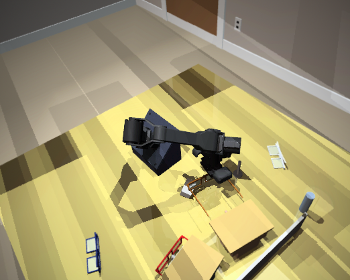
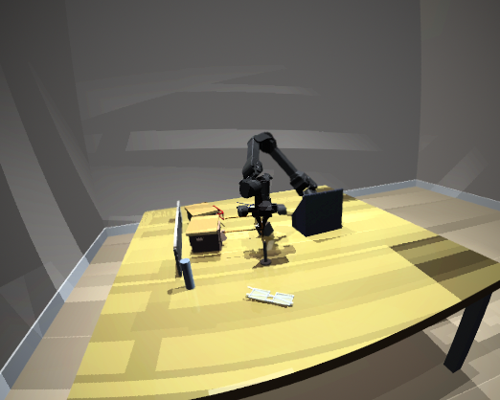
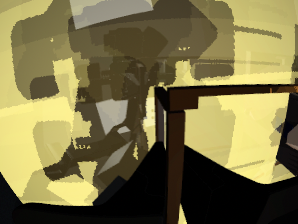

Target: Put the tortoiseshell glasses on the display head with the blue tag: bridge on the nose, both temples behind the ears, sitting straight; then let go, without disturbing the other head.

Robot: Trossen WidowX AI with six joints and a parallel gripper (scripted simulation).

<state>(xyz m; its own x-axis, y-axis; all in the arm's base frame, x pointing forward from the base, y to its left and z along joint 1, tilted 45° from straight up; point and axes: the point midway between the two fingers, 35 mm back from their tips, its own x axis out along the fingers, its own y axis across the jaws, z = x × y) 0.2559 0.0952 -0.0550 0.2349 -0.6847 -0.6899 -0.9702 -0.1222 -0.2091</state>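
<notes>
Now: gripper tip 20 cm short of the display head, 5 cm to the left of it and 1 cm above it. The rest, counted from my gripper tip: post 1 cm ahead, 13 cm to the left, 5 cm below; white cube 3 cm behind, 9 cm to the right, 4 cm below; long panel 35 cm ahead, 15 cm to the right, 2 cm below.
</notes>
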